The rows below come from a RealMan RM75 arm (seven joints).
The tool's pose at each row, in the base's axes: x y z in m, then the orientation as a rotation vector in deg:
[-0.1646 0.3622 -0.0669 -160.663 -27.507 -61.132]
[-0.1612 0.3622 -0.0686 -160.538 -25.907 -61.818]
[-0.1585 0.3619 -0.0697 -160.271 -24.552 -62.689]
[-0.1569 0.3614 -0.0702 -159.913 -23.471 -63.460]
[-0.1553 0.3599 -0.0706 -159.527 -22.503 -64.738]
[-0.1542 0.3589 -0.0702 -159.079 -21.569 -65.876]
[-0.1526 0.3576 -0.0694 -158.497 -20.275 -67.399]
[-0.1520 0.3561 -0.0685 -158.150 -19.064 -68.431]
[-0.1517 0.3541 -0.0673 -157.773 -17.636 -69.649]
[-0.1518 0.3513 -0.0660 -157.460 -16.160 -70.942]
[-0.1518 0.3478 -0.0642 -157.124 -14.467 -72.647]
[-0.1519 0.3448 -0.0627 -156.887 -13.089 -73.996]
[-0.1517 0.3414 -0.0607 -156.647 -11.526 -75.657]
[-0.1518 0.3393 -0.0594 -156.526 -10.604 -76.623]
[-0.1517 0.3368 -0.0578 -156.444 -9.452 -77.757]
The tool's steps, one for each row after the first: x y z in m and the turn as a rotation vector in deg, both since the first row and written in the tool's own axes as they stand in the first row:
[0.0013 0.0011 0.0034 -0.330 0.517 0.974]
[0.0024 0.0022 0.0059 -0.608 1.174 1.784]
[0.0030 0.0032 0.0072 -0.749 1.793 2.447]
[0.0035 0.0052 0.0082 -1.082 2.694 2.955]
[0.0043 0.0065 0.0083 -1.312 3.538 3.474]
[0.0056 0.0082 0.0085 -1.659 4.662 4.186]
[0.0063 0.0099 0.0079 -1.992 5.421 4.871]
[0.0068 0.0119 0.0068 -2.429 6.302 5.664]
[0.0068 0.0145 0.0051 -2.979 7.196 6.453]
[0.0071 0.0178 0.0031 -3.758 8.323 7.298]
[0.0073 0.0207 0.0013 -4.425 9.199 7.975]
[0.0079 0.0240 -0.0008 -5.289 10.242 8.698]
[0.0082 0.0259 -0.0023 -5.820 10.837 9.116]
[0.0086 0.0284 -0.0039 -6.516 11.510 9.629]

